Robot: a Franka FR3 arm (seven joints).
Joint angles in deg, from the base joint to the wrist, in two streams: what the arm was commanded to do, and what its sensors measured. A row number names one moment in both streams.
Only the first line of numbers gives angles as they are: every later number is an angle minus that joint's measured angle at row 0.
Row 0, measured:
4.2 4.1 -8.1 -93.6 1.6 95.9 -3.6
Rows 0 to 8, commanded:
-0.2 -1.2 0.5 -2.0 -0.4 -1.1 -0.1
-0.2 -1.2 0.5 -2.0 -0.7 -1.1 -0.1
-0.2 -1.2 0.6 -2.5 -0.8 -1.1 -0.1
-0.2 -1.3 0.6 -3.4 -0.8 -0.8 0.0
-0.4 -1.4 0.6 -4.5 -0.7 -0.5 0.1
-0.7 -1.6 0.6 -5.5 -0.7 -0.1 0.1
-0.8 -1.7 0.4 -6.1 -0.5 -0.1 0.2
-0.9 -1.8 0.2 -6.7 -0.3 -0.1 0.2
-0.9 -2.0 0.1 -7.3 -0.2 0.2 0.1
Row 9, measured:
-0.1 0.0 -0.1 -3.7 0.0 -0.6 0.0
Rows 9 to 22, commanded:
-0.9 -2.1 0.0 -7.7 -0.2 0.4 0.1
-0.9 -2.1 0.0 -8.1 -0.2 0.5 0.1
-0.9 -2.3 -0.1 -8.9 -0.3 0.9 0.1
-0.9 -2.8 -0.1 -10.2 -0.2 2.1 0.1
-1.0 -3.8 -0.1 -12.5 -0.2 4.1 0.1
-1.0 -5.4 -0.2 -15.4 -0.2 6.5 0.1
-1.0 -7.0 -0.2 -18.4 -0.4 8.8 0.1
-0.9 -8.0 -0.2 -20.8 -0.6 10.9 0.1
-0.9 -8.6 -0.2 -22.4 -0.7 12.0 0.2
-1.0 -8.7 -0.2 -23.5 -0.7 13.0 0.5
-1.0 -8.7 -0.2 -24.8 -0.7 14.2 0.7
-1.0 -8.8 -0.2 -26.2 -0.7 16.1 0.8
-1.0 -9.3 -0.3 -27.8 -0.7 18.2 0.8
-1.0 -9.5 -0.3 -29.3 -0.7 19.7 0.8
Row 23, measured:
-0.4 -6.3 -0.9 -22.5 0.0 13.8 0.0
